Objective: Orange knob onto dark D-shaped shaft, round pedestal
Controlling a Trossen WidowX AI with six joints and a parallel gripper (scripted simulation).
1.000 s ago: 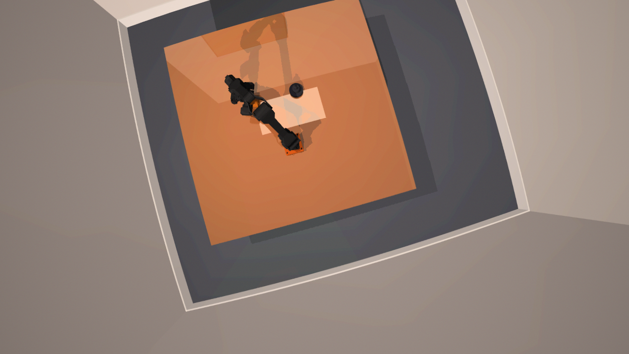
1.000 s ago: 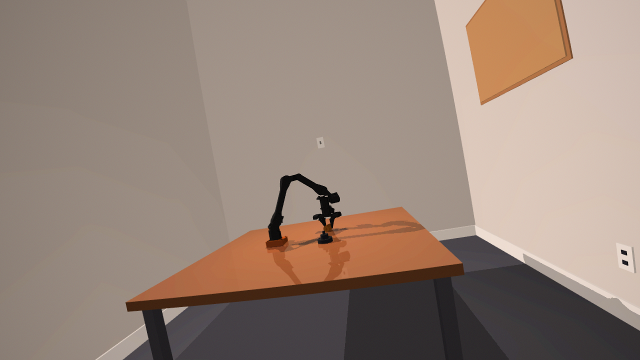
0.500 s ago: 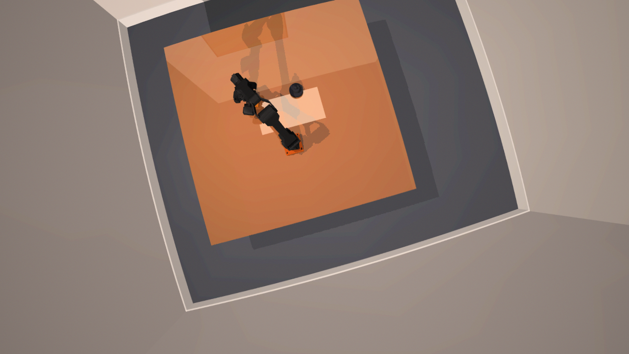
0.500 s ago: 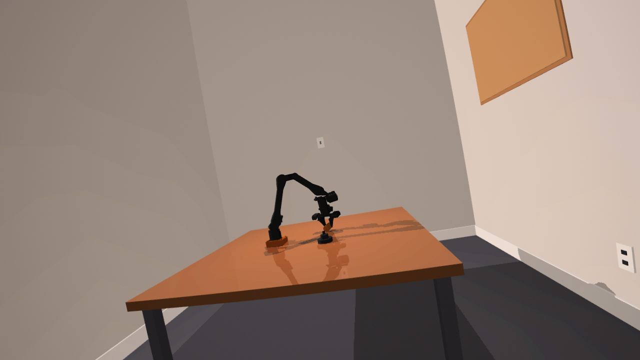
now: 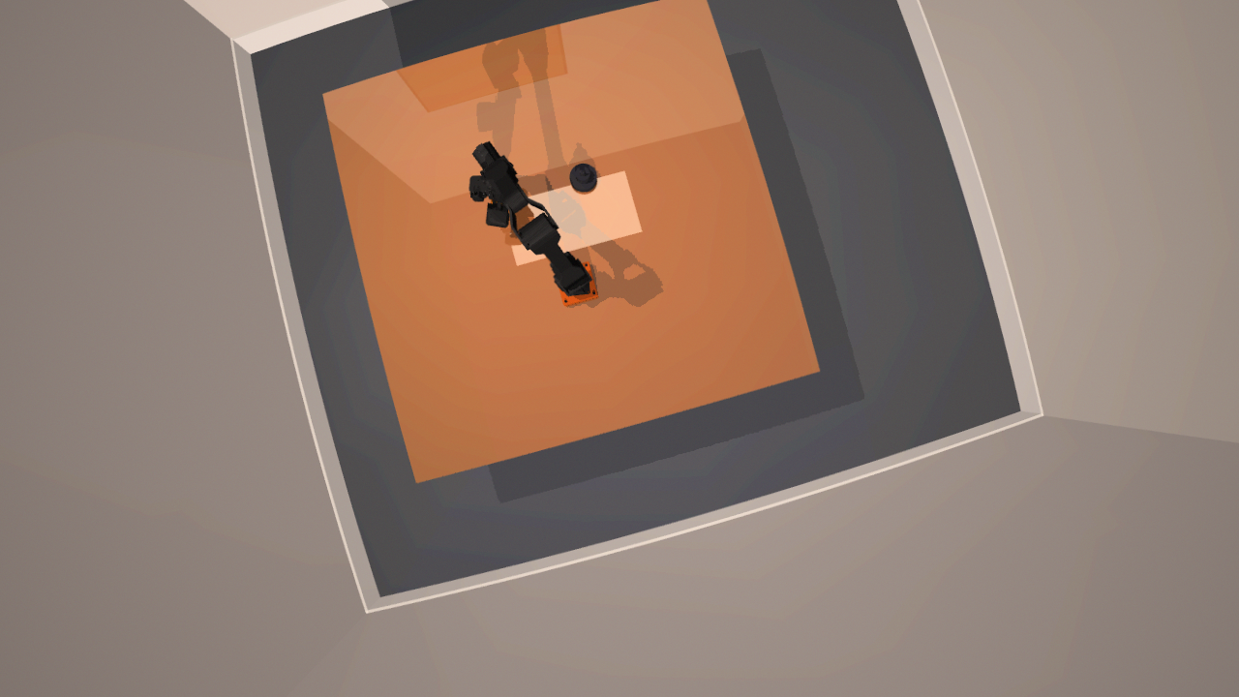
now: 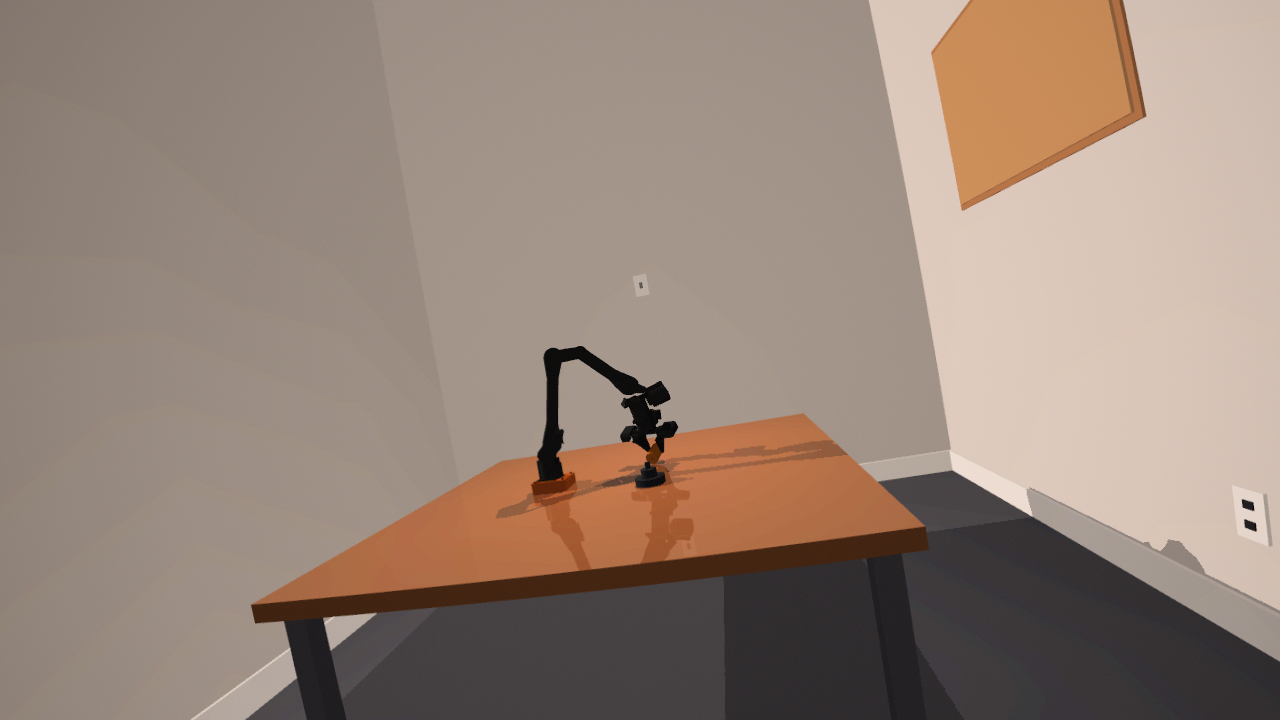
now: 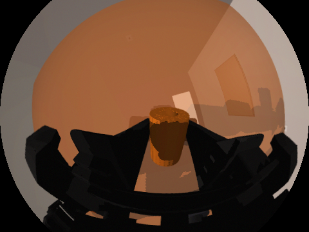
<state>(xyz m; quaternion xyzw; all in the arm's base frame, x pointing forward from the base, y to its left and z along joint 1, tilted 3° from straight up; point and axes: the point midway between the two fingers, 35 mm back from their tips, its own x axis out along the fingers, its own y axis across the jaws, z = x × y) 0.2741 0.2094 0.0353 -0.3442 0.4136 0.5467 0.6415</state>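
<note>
The orange knob is 20 mm to the right of my gripper tip. Round my gripper tip: dark round pedestal (50 mm ahead, 270 mm to the right).
</note>
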